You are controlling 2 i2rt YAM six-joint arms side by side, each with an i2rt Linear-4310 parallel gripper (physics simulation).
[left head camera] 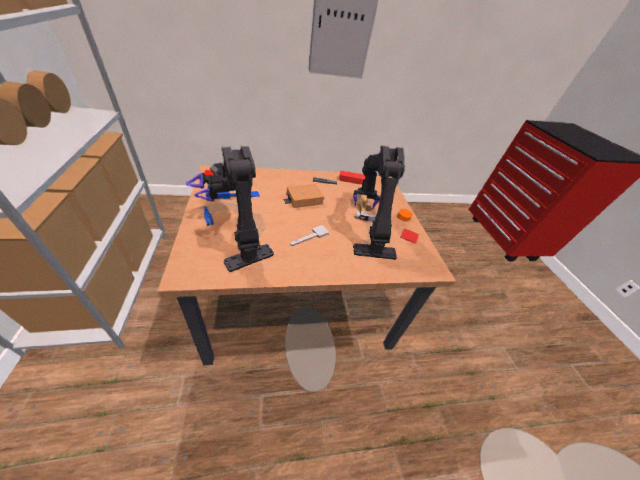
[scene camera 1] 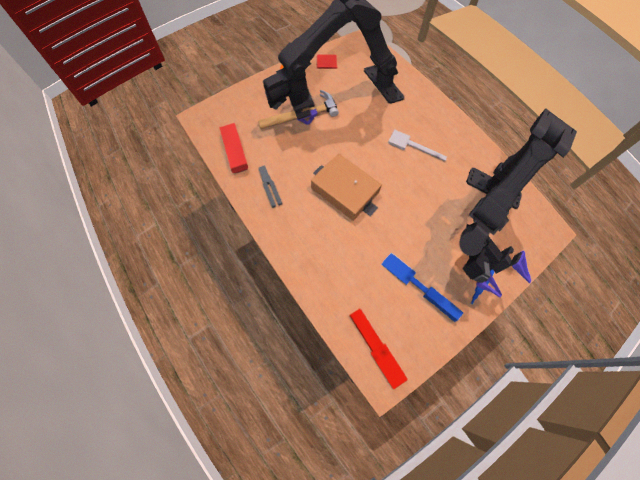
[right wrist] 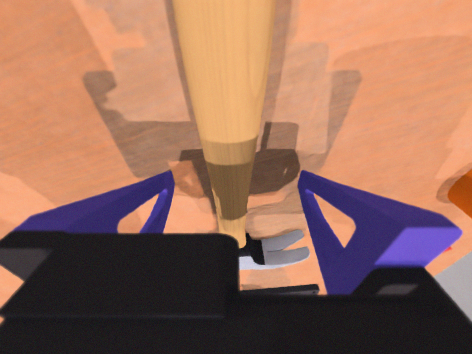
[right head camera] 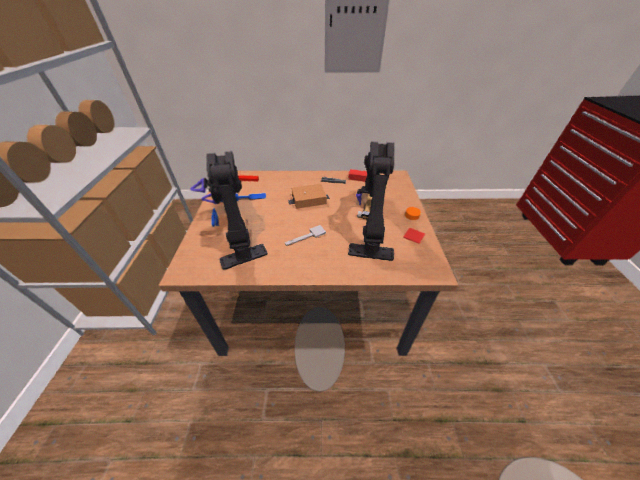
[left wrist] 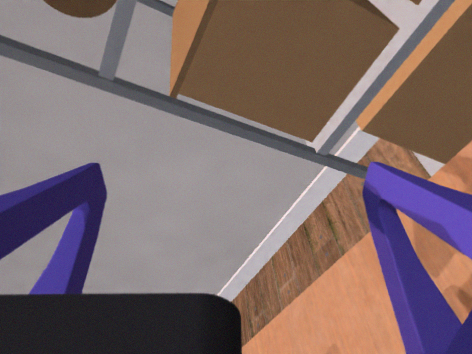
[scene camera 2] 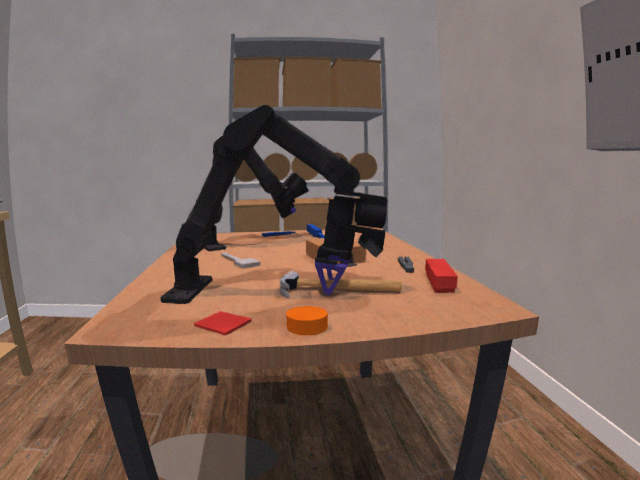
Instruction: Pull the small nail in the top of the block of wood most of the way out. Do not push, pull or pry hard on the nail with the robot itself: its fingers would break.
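Places are measured from the left arm's base along level axes (x ahead, y up, z right), in millimetres.
Where they show: left gripper, between the fingertips: (left head camera: 190,189) (scene camera 1: 515,289) (right head camera: 196,194) (left wrist: 234,177); right gripper, between the fingertips: (left head camera: 363,207) (scene camera 1: 304,113) (right wrist: 236,177) (right head camera: 369,206) (scene camera 2: 330,289); left arm's base, origin of its link: (left head camera: 249,257) (right head camera: 243,257) (scene camera 2: 209,246); right arm's base, origin of its link: (left head camera: 374,252) (scene camera 1: 383,84) (right wrist: 266,293) (right head camera: 370,252) (scene camera 2: 188,290).
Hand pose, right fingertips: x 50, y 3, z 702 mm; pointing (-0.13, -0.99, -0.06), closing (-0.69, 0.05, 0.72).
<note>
Things, the pixels of their top centre, and the offset from my right fingertips. "pt": a spot on its surface instead.
- wooden block, centre of its top: (scene camera 1: 346,180) (scene camera 2: 334,238) (left head camera: 305,189) (right head camera: 308,190) dx +209, dy +58, dz -260 mm
- small pale nail head, a spot on its surface: (scene camera 1: 355,181) (left head camera: 302,191) pt dx +202, dy +59, dz -284 mm
- claw hammer, centre of its top: (right wrist: 263,180) (scene camera 2: 340,278) (scene camera 1: 296,107) (right head camera: 373,199) (left head camera: 367,201) dx +9, dy +29, dz +27 mm
- red bar, centre of its top: (scene camera 2: 440,266) (scene camera 1: 232,144) (right head camera: 364,173) (left head camera: 354,175) dx +247, dy +38, dz +127 mm
- grey pliers, centre of its top: (scene camera 2: 406,261) (scene camera 1: 268,184) (right head camera: 333,179) (left head camera: 325,179) dx +309, dy +11, dz -47 mm
- silver scraper-like tool, centre of its top: (scene camera 2: 237,256) (scene camera 1: 419,147) (left head camera: 308,235) (right head camera: 304,235) dx -56, dy +10, dz -408 mm
- blue tool, centre of its top: (scene camera 1: 425,285) (scene camera 2: 320,228) (left head camera: 232,190) (right head camera: 240,193) dx +386, dy +34, dz -591 mm
- red tool, centre of its top: (scene camera 1: 378,348) (right head camera: 238,176) dx +594, dy +17, dz -547 mm
- orange disc, centre of its top: (scene camera 2: 306,313) (right head camera: 413,211) (left head camera: 405,213) dx -165, dy +25, dz +155 mm
- red square, a spot on its surface: (scene camera 2: 223,322) pt dx -290, dy +3, dz +67 mm
The wooden block (left head camera: 310,194) (right head camera: 310,196) (scene camera 1: 338,178) lies mid-table between dark clamp pieces; the small pale nail head (left head camera: 301,192) (scene camera 1: 355,181) shows on its top. The claw hammer (scene camera 1: 279,120) (scene camera 2: 379,285) (right wrist: 225,75) lies on the table, its wooden handle toward the red bar. My right gripper (scene camera 1: 308,116) (scene camera 2: 327,292) (right wrist: 236,177) is open and points down, low over the handle near the head, one finger on each side, not gripping it. My left gripper (left head camera: 192,189) (scene camera 1: 515,288) (left wrist: 234,177) is open and empty, above the table's far-left edge in the left head view.
A red bar (scene camera 1: 233,147) and grey pliers (scene camera 1: 269,186) lie beyond the block in the head views. A silver scraper-like tool (scene camera 1: 400,140), a blue tool (scene camera 1: 442,303), a red tool (scene camera 1: 385,356), an orange disc (scene camera 2: 307,320) and a red square (scene camera 2: 223,322) also lie on the table.
</note>
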